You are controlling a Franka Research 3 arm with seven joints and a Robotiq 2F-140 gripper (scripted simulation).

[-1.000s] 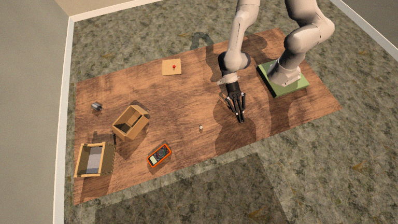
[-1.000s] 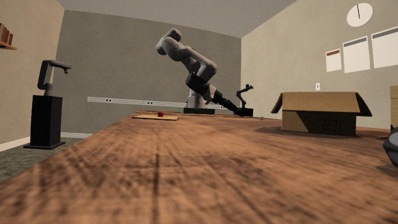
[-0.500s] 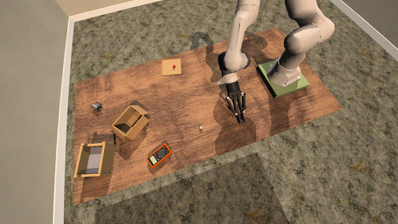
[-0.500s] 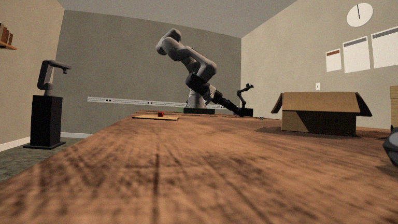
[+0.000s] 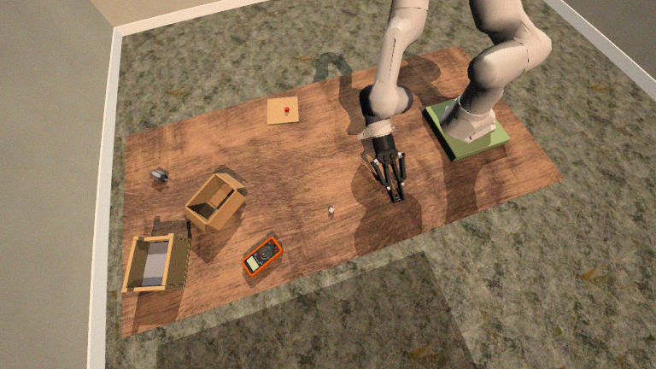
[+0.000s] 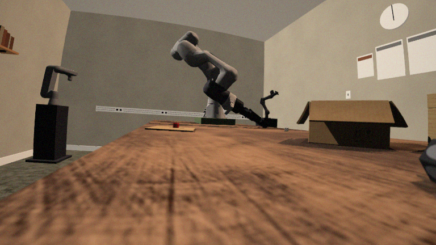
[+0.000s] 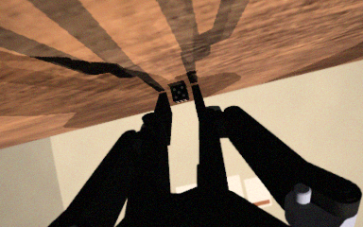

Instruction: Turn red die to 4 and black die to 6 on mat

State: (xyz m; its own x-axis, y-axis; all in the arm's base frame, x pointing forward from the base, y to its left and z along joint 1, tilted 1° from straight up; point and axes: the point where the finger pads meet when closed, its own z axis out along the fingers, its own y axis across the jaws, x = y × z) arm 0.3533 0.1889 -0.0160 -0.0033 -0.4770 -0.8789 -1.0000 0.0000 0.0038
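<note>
My gripper is now 20 mm to the right of the black die and 20 mm above it. From my hand the other things lie so: red die (300 mm ahead, 510 mm to the right, 20 mm below); white die (250 mm ahead, 20 mm to the right, 20 mm below); orange multimeter (520 mm ahead, 70 mm to the left, 10 mm below).
</note>
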